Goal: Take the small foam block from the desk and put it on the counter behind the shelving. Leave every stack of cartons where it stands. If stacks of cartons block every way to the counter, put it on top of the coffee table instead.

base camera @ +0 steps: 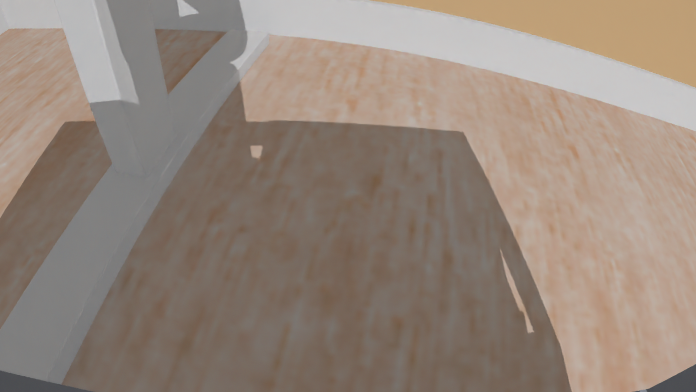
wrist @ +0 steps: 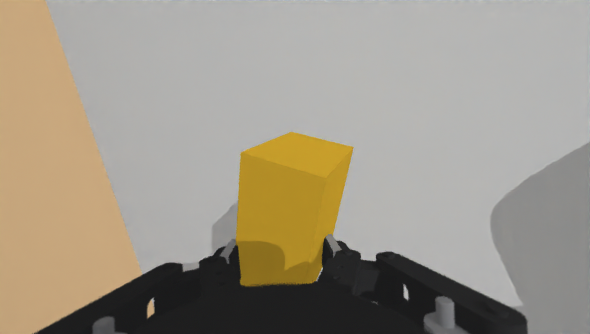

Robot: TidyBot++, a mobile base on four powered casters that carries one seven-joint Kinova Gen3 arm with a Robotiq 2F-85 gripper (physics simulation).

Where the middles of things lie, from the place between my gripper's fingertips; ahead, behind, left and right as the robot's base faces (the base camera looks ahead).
The yellow foam block (wrist: 290,188) is 20 mm behind my hand and 20 mm to the right of it.
